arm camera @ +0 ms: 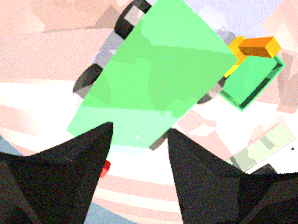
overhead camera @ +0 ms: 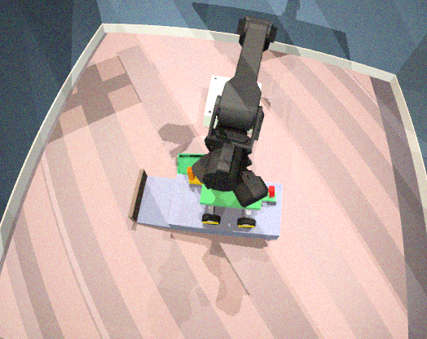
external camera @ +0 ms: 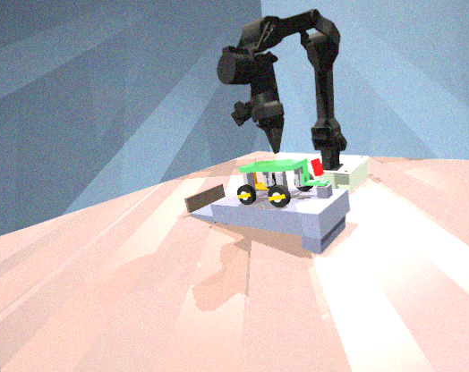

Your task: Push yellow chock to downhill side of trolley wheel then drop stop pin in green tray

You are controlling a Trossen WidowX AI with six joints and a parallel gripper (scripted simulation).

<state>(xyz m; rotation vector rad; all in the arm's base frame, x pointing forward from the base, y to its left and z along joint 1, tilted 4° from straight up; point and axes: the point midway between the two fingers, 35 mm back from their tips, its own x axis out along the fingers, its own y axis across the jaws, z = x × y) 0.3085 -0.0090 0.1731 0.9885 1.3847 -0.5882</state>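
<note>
Right now my gripper tip is 10 cm to the right of the red-headed stop pin and 5 cm above it. Also, from my gripper tip: trolley: 7 cm below, 1 cm ahead; then chock: 9 cm to the right, 9 cm below, 5 cm behind; then pale blue ramp: 13 cm below, 1 cm to the right, 1 cm ahead.
</note>
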